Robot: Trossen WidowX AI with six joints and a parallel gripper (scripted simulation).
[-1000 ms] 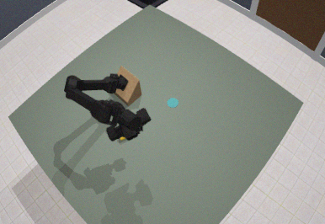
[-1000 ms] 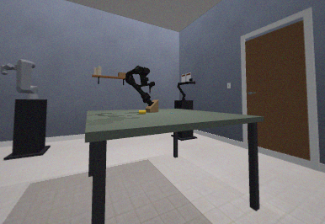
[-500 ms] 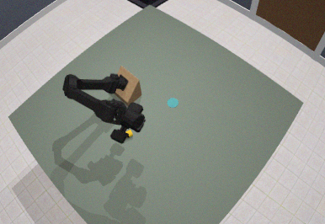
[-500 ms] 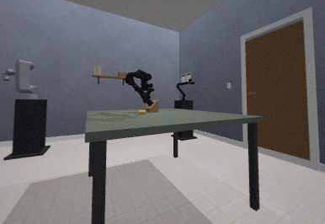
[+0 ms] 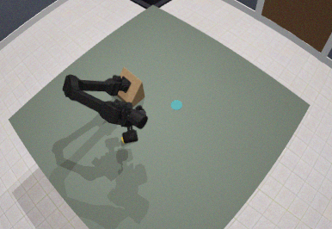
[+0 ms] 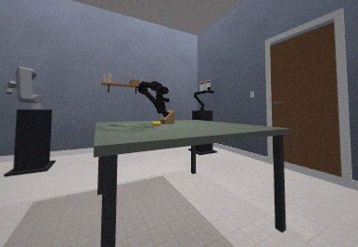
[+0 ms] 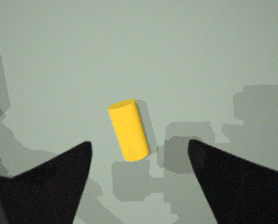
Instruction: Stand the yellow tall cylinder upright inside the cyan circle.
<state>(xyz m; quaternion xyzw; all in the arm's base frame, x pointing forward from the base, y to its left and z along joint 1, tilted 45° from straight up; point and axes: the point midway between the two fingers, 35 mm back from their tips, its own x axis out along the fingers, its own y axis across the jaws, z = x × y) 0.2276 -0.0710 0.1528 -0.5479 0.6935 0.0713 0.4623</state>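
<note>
Now: the yellow tall cylinder 20 mm behind my hand, 20 mm to the right of it and 130 mm below it. Round my hand: cyan circle 10 mm ahead, 290 mm to the left, 140 mm below.
</note>
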